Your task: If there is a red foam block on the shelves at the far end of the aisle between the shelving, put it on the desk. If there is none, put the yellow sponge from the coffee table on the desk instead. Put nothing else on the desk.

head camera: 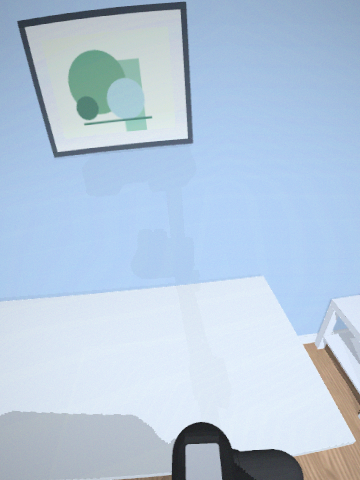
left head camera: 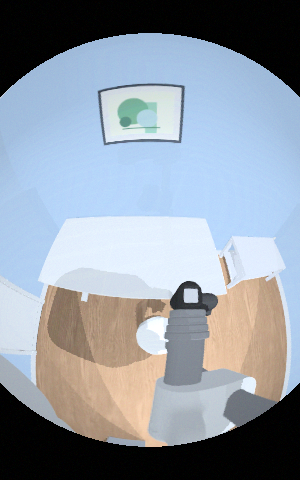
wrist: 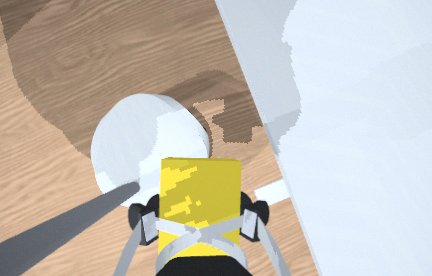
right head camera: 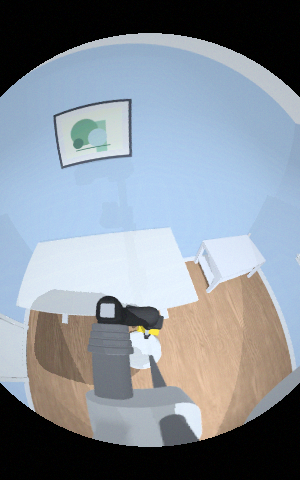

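Where they show: gripper, fingertip midpoint: (wrist: 199,208); robot's base, link origin: (left head camera: 156,334) (wrist: 157,151) (right head camera: 140,348).
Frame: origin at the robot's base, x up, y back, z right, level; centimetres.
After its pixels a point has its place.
The yellow sponge (wrist: 200,180) @(x 88.5, y -17.6, z 5.7 cm) (right head camera: 154,332) @(x 88.4, y -13.4, z 11.5 cm) is held upright between the two fingertips of my gripper (wrist: 199,208) @(x 83.9, y -16.5, z 8.8 cm) (right head camera: 147,332) @(x 83.9, y -16.5, z 8.8 cm), which is shut on it. The sponge and gripper are over the floor, just off the desk's front edge and apart from it. The white desk (head camera: 100,360) @(x 69.2, y -62.4, z -36.9 cm) (left head camera: 135,250) @(x 69.2, y -62.7, z -24.3 cm) (right head camera: 100,265) @(x 69.2, y -65.6, z -24.4 cm) (wrist: 360,125) @(x 69.2, y -43.0, z 7.1 cm) stands against the blue wall in front, with a shadow across its front left part. The white coffee table (head camera: 351,306) @(x 42.2, y -105.0, z 96.0 cm) (left head camera: 255,252) @(x 42.2, y -87.8, z 120.0 cm) (right head camera: 232,257) @(x 42.2, y -79.5, z 119.1 cm) stands right of the desk. The shelves and a red foam block do not show.
A round white part of my base (left head camera: 151,336) @(x 18.7, y 1.5, z -5.3 cm) (right head camera: 146,352) @(x 18.7, y 3.0, z 6.4 cm) (wrist: 135,145) @(x 18.7, y 3.3, z -3.5 cm) is below the gripper, with a dark grey bar (wrist: 75,220) beside it. A framed picture (head camera: 165,75) @(x 161.9, y -106.4, z -4.4 cm) (left head camera: 167,112) @(x 160.0, y -106.3, z -5.9 cm) (right head camera: 120,130) @(x 158.0, y -106.5, z -3.0 cm) hangs above the desk. Wooden floor lies in front and to the right.
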